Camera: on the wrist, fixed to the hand. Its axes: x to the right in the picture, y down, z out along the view.
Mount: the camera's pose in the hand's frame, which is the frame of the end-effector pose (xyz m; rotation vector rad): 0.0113 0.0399 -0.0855 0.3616 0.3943 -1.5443
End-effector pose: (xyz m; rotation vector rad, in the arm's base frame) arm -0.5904 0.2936 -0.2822 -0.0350 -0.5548 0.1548
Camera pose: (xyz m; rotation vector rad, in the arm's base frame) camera -0.5413 0.3355 -0.3519 0.6923 -0.0395 -1.2351
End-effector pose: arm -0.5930 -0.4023 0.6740 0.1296 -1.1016 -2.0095
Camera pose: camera -0.5383 -0.4775 0.6544 -1.5188 0.8958 2.0948
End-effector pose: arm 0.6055 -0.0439 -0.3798 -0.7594 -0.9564 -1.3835
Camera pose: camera 0.6536 -0.1223 -0.4037 0.7648 -1.4525 -2.3751
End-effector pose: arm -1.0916 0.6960 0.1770 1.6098 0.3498 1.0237
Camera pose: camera -1.1619 0.7464 0.2163 0.9007 1.7589 0.0110
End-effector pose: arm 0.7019 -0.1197 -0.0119 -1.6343 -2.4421 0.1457
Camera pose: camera 0.7525 -0.0964 0.0651 0.5169 -2.4000 0.0029
